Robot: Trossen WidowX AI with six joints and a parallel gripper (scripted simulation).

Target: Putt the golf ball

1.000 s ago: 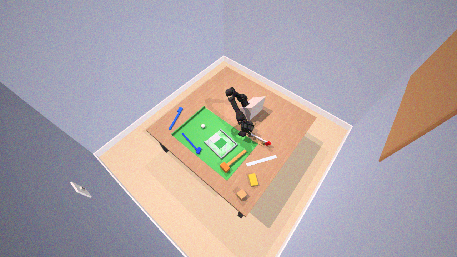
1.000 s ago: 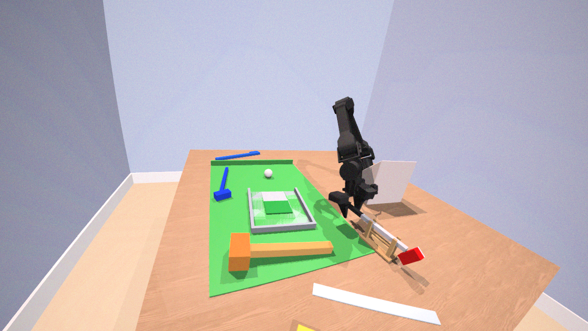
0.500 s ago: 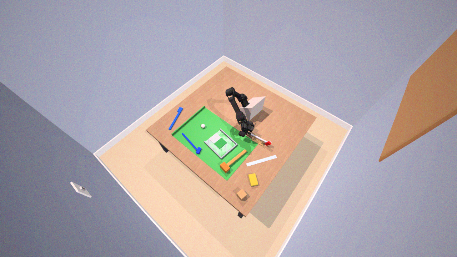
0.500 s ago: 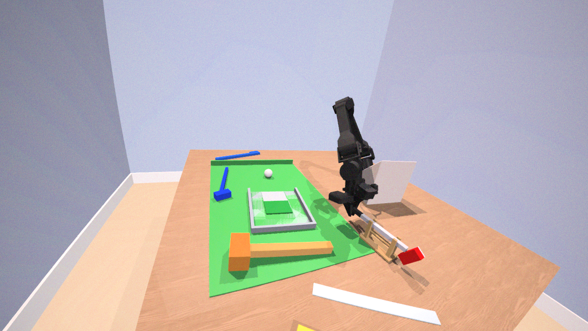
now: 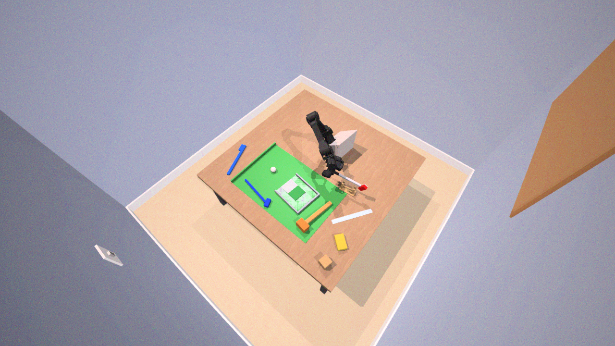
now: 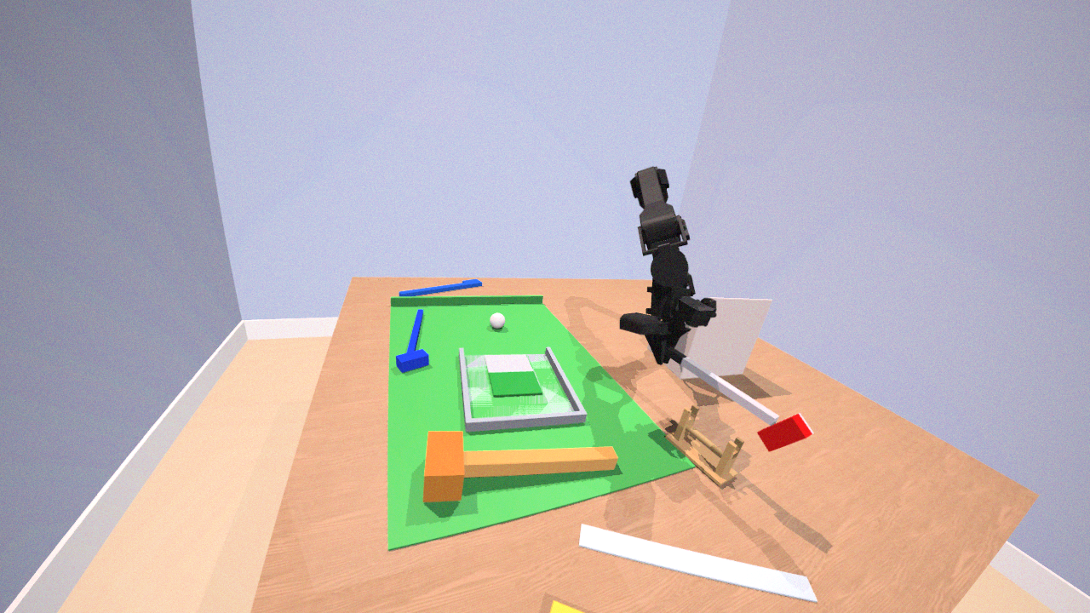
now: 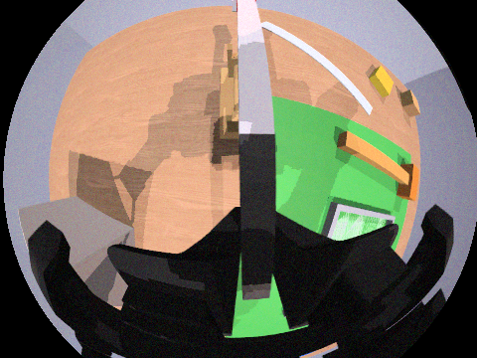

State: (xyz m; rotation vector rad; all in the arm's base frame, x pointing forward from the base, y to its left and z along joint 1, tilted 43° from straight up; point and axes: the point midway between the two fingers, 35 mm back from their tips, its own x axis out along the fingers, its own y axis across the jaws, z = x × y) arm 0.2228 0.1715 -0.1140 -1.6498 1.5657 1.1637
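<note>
Now: the red putter 30 mm behind my gripper tip, 110 mm to the left of it and 30 mm above it. From my gripper tip the other things lie so: grey-walled frame: 250 mm ahead, 110 mm to the right, 110 mm below; then white golf ball: 240 mm ahead, 390 mm to the right, 90 mm below; then white strip: 110 mm ahead, 280 mm to the left, 120 mm below.
</note>
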